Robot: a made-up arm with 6 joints.
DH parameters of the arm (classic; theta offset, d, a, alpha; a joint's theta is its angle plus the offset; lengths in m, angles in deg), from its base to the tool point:
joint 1: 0 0.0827 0 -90
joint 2: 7.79 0 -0.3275 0
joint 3: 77.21 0 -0.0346 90
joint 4: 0 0.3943 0 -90
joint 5: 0 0 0.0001 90
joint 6: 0 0.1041 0 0
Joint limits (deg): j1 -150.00..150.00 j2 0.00..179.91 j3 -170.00..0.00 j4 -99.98..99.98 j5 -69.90..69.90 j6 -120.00..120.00
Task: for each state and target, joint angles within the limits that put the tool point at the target. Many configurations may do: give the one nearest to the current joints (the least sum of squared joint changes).
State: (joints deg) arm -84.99 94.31 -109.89 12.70 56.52 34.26
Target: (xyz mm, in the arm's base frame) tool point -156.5 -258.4 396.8
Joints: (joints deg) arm -121.44 58.39 -63.66 0.72 69.90 34.26
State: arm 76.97 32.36 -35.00 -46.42 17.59 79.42
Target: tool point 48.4 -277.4 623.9
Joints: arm 95.39 0.74 -78.89 -49.77 16.13 79.42
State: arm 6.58 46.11 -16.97 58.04 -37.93 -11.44
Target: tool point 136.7 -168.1 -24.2
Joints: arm -35.07 83.24 -5.64 64.01 -39.17 -11.44
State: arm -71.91 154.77 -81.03 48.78 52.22 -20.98
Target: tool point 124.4 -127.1 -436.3
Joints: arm -50.06 179.91 -65.01 50.62 9.80 -20.98
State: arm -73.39 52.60 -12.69 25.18 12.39 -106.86
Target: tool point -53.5 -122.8 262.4
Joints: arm -115.63 0.00 -14.85 4.43 37.30 -106.86
